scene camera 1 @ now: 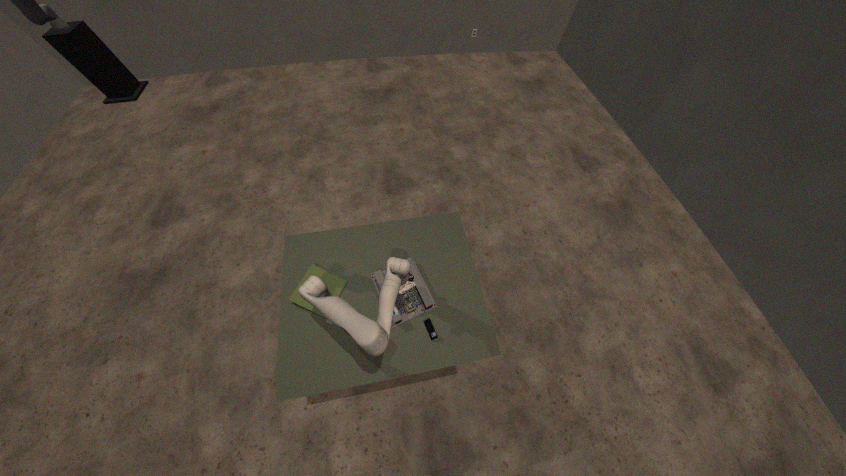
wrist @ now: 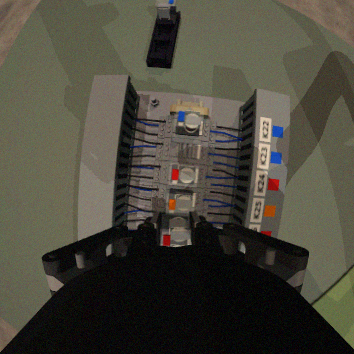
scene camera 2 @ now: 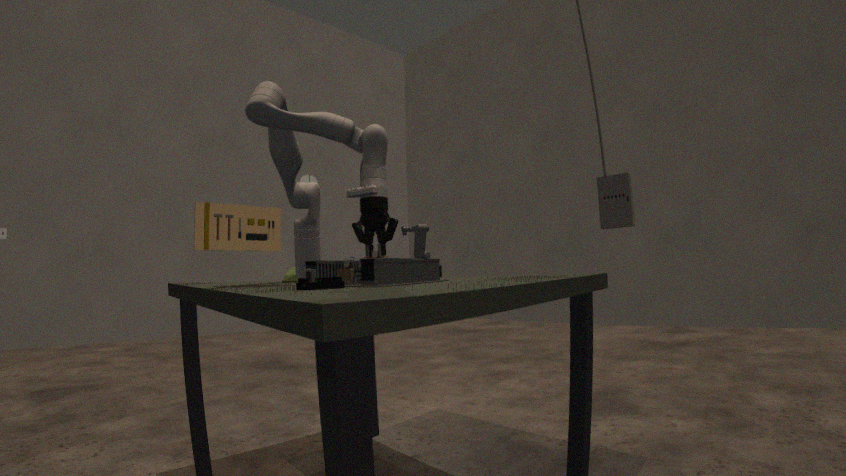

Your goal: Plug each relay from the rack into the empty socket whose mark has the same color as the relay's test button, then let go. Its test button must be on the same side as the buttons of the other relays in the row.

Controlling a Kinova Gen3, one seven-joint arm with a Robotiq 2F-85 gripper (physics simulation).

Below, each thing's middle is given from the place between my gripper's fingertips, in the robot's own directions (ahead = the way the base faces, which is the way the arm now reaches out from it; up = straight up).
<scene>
Right now my hand is 120 mm short of the black rack (wrist: 161,46), 230 mm to the left of it and 60 mm above it.
</scene>
